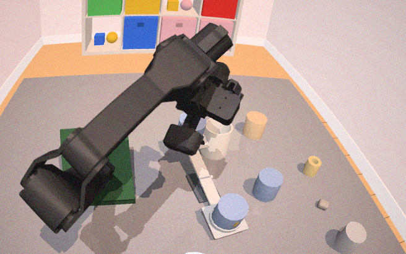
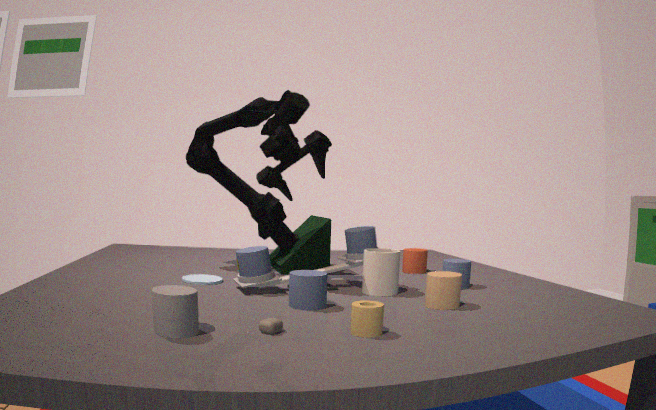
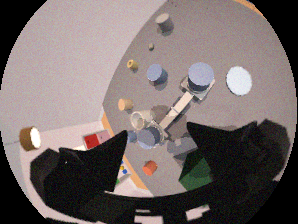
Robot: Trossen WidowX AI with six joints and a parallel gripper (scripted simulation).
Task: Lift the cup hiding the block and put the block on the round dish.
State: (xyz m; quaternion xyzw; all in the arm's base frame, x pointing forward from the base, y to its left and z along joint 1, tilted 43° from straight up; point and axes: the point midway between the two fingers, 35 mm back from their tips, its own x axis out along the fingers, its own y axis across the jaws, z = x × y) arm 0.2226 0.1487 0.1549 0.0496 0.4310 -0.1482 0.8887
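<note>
The pale green block lies 180 mm below my gripper tip, 110 mm to the right of it and 50 mm ahead of it. The rest, counted from my gripper tip: balance beam 180 mm below, 20 mm to the left, 20 mm ahead; balance 200 mm below, 20 mm to the left, 20 mm ahead; cream cup 180 mm below, 160 mm to the left, 70 mm ahead.
</note>
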